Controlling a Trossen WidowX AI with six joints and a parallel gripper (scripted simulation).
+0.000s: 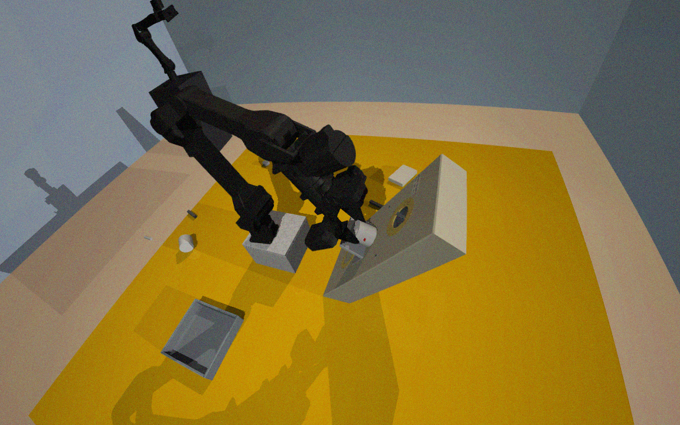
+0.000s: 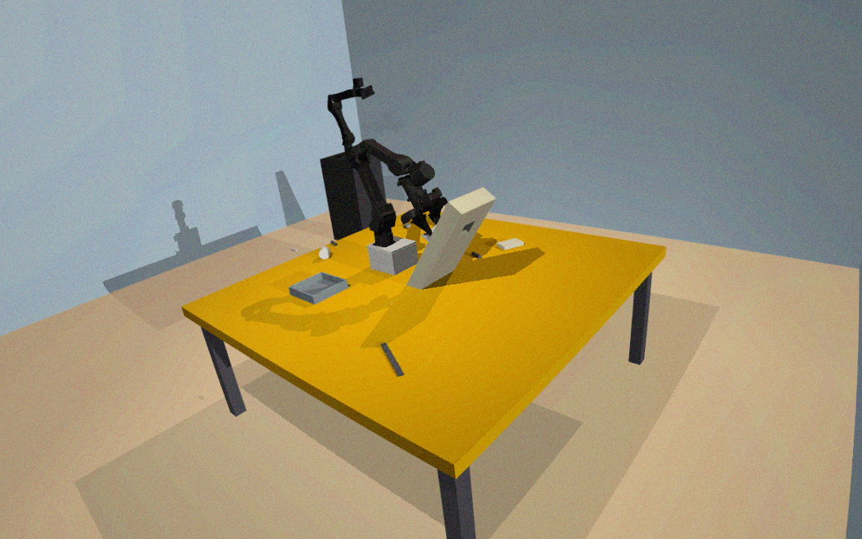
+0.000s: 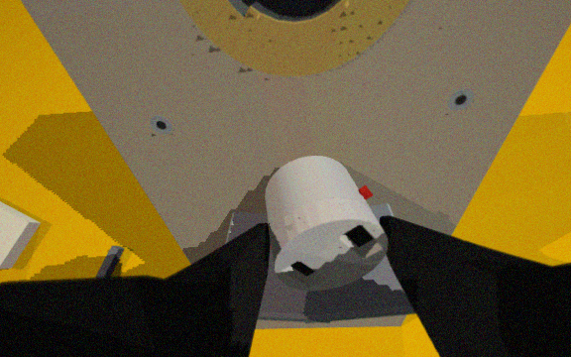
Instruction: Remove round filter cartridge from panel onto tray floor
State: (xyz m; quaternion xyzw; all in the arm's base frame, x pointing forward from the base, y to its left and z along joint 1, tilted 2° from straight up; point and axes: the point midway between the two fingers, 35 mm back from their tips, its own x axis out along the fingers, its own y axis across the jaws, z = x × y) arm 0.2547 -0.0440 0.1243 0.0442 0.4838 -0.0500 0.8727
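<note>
The beige service panel is 50 mm ahead of my gripper tip and 20 mm below it. The rest, counted from my gripper tip: tray: 380 mm behind, 230 mm to the right, 170 mm below; flat white pad: 80 mm ahead, 400 mm to the left, 180 mm below; round grey filter cartridge: right at my gripper tip.
</note>
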